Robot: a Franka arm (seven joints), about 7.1 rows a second.
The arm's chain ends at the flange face. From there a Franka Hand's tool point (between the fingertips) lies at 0.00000 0.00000 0.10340 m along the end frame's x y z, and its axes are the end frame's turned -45 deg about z.
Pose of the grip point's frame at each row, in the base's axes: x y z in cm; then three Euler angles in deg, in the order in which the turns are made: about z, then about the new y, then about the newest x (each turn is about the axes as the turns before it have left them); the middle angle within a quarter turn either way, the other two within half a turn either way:
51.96 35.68 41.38 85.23 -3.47 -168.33
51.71 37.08 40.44 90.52 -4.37 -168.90
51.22 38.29 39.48 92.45 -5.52 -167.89
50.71 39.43 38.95 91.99 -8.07 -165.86
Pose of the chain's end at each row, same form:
53.99 34.90 51.49 41.12 5.74 -169.25
53.71 36.32 50.56 46.40 4.70 -169.03
53.43 37.41 49.54 48.54 4.57 -167.50
53.28 38.11 48.88 48.56 4.12 -164.28

